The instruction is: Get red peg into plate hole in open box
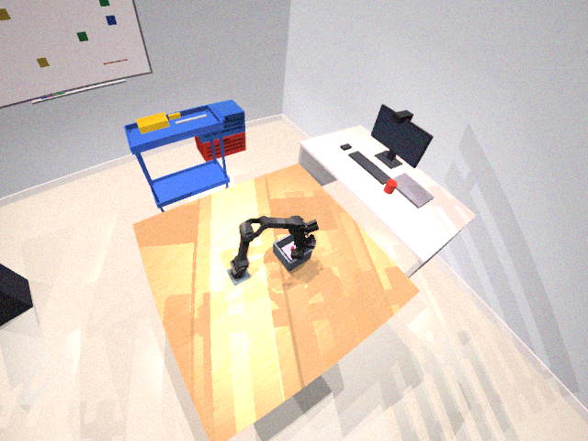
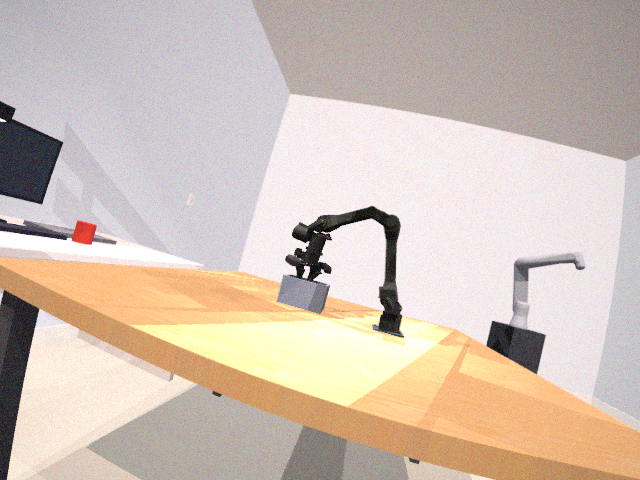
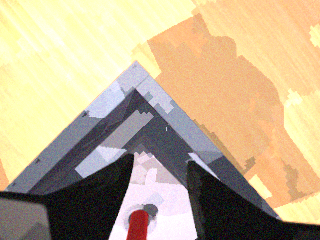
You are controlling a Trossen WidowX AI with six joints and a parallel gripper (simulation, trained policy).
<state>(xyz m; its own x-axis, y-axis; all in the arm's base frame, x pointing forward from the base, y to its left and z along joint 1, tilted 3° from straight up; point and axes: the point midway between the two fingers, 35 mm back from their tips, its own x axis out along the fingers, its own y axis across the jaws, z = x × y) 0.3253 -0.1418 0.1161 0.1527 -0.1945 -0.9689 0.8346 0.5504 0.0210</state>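
Now: gripper tip 5 cm to the right of the red peg, 2 cm past it and 2 cm above it. The rest, counted from my gripper tip: grey box 5 cm to the left, 5 cm below, 2 cm behind.
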